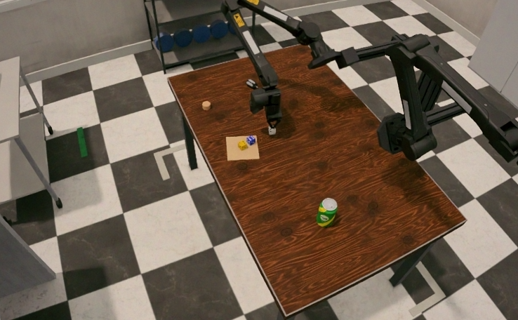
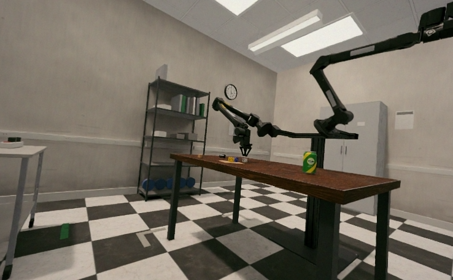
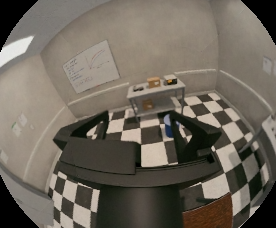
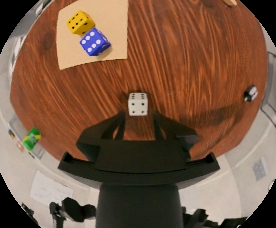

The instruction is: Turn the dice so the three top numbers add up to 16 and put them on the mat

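My right hand is 40 mm above the white die. From my right hand the other things lie so: yellow die: 170 mm ahead, 30 mm to the left, 30 mm below; tan mat: 170 mm ahead, 50 mm below, 40 mm to the left; blue die: 120 mm ahead, 30 mm below, 20 mm to the left.
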